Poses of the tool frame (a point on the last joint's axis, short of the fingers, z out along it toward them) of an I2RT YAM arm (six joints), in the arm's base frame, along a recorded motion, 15 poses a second.
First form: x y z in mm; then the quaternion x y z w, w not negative.
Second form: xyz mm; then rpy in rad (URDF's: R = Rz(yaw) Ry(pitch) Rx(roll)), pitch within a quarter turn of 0, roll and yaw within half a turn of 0. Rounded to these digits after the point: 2 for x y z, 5 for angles.
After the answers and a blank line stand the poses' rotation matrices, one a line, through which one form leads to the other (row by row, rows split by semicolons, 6 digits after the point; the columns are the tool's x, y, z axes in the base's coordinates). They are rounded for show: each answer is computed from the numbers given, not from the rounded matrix.
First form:
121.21, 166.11, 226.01, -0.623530, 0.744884, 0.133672, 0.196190
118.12, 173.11, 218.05, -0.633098, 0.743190, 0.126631, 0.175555
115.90, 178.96, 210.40, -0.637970, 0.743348, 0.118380, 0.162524
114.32, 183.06, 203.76, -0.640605, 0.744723, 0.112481, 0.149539
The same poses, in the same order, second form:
121.21, 166.11, 226.01, -3.09033, 0.47684, -1.73524
118.12, 173.11, 218.05, -3.10402, 0.43486, -1.72214
115.90, 178.96, 210.40, -3.10747, 0.40353, -1.71610
114.32, 183.06, 203.76, -3.11573, 0.37561, -1.71591

-0.145440 -0.981365 0.125581; -0.876464 0.186685 0.443801; -0.458974 -0.045520 -0.887283
-0.136734 -0.985486 0.100602; -0.896563 0.166303 0.410509; -0.421281 -0.034065 -0.906290
-0.133160 -0.986947 0.090578; -0.909988 0.157961 0.383366; -0.392670 -0.031376 -0.919144
-0.134528 -0.987786 0.078618; -0.920505 0.153947 0.359125; -0.366842 -0.024056 -0.929972

